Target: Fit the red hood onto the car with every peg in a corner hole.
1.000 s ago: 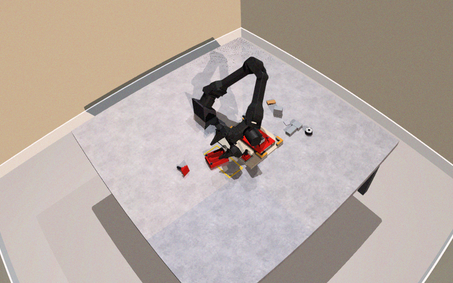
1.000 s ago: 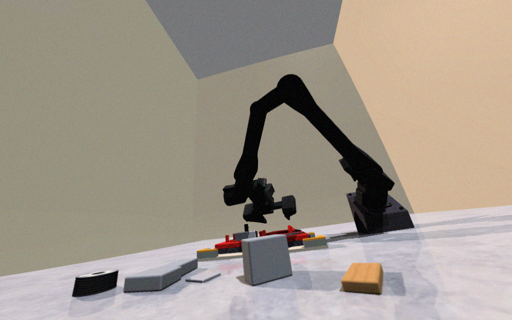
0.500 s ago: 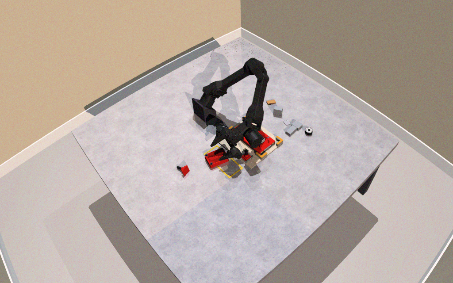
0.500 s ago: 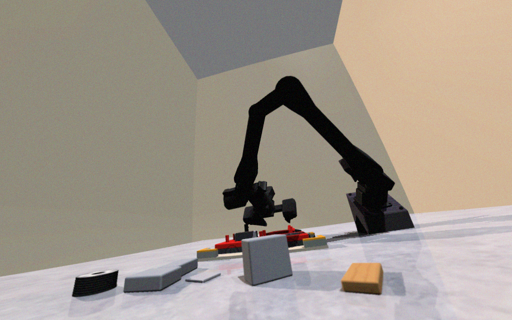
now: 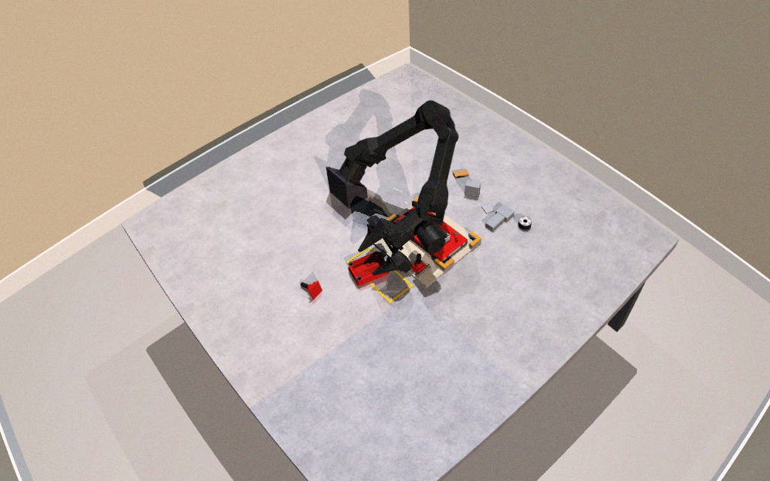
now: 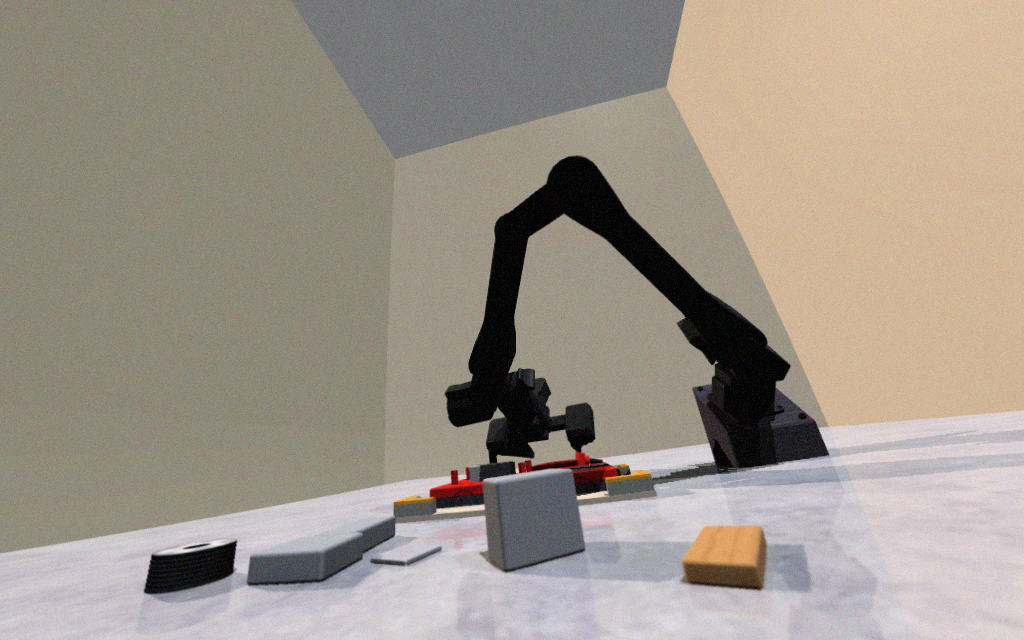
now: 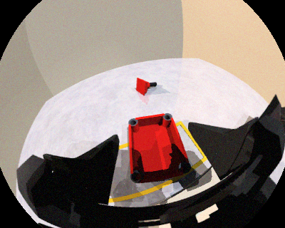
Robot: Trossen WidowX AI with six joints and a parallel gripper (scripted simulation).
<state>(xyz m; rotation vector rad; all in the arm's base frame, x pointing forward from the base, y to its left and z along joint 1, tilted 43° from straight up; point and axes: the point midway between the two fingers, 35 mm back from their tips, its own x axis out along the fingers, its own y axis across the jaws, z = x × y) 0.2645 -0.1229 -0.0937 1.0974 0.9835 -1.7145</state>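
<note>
Right now my gripper tip is 1 cm to the right of the red hood and 3 cm above it. The rest, counted from my gripper tip: grey engine block: 9 cm ahead, 22 cm to the left, 2 cm below; then wooden block: 5 cm behind, 48 cm to the left, 4 cm below.
</note>
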